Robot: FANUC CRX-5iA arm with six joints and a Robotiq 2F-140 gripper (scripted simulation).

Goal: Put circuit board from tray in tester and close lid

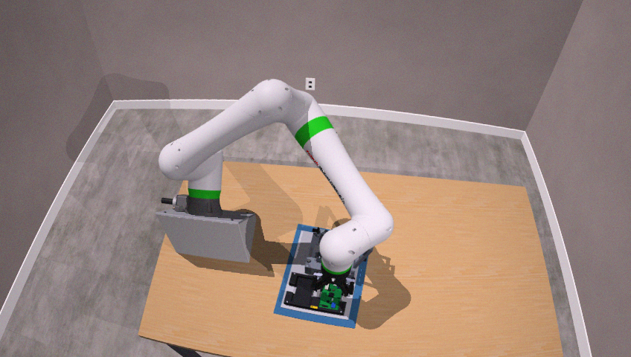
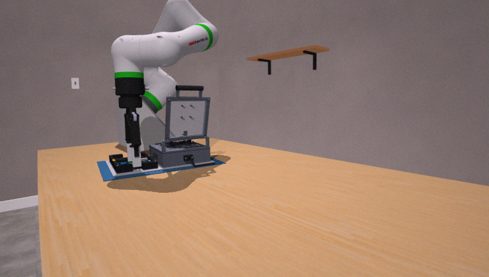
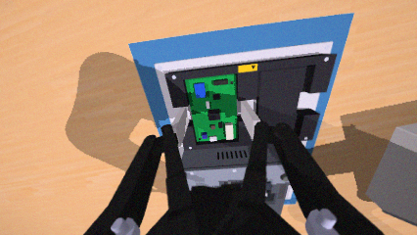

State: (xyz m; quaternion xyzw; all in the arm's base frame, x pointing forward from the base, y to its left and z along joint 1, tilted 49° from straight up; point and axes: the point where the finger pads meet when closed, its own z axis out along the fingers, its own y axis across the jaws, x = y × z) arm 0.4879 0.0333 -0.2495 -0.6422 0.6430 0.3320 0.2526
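My hand is 20 mm above the green circuit board. Round my hand: tester lid 170 mm to the left, 140 mm above, 90 mm ahead.
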